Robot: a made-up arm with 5 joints.
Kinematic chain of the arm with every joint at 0, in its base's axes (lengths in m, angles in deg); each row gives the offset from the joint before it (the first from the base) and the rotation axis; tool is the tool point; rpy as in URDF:
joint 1: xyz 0 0 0.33 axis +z
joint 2: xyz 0 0 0 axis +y
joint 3: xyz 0.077 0 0.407 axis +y
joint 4: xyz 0.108 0 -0.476 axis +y
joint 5: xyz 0.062 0 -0.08 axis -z
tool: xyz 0 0 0 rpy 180 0 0
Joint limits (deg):
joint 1: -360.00..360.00
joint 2: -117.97..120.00
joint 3: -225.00..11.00
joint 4: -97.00..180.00
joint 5: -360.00..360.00
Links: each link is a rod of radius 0.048 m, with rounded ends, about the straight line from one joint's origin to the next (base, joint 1, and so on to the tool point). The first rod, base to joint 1, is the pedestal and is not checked.
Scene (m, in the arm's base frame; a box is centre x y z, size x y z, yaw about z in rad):
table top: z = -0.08
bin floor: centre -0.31 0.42 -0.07 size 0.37 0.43 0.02 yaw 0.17
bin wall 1: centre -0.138 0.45 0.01 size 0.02 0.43 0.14 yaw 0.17
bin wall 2: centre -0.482 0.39 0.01 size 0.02 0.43 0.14 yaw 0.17
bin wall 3: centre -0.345 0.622 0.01 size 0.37 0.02 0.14 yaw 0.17
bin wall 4: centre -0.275 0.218 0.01 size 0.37 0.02 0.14 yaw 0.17
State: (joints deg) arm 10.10 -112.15 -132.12 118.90 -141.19
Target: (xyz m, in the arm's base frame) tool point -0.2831 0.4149 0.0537
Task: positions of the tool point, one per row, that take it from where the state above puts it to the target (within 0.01 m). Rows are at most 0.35 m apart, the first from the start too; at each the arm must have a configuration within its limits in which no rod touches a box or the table.
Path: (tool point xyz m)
1: -0.7118 -0.2658 0.7049
2: -0.5104 -0.3050 0.9099
3: -0.2833 -0.2485 1.0484
4: -0.0816 -0.1031 1.1084
5: 0.0533 0.1002 1.0868
6: 0.1005 0.3165 0.9897
7: 0.0630 0.4974 0.8322
8: -0.0334 0.6051 0.6353
9: -0.1495 0.6208 0.4235
10: -0.2435 0.5490 0.2222
11: -0.2831 0.4149 0.0537

